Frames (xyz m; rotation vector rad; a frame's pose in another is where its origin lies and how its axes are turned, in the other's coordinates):
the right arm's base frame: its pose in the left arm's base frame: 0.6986 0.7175 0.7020 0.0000 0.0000 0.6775
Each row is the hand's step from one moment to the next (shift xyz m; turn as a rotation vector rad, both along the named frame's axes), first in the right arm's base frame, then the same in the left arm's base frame.
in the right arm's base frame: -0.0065 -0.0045 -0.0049 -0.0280 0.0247 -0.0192
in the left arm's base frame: -0.0022 -0.0076 -0.0049 -0.0373 0.0017 -0.0192
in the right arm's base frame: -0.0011 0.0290 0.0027 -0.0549 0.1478 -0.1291
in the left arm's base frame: -0.0190 0.0219 0.0027 -0.1354 0.0807 -0.1291
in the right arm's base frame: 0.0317 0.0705 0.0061 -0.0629 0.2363 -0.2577
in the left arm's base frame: -0.0195 0.0748 0.0061 -0.1971 0.1447 -0.2577
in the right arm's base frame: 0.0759 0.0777 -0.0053 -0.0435 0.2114 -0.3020
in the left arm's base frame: 0.0104 0.1081 -0.0053 -0.1664 0.1374 -0.3020
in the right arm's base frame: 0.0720 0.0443 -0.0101 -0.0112 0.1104 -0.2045
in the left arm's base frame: 0.0283 0.0796 -0.0101 -0.0779 0.0790 -0.2045
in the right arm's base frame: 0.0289 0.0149 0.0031 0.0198 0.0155 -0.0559
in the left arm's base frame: 0.0132 0.0297 0.0031 0.0057 0.0245 -0.0559
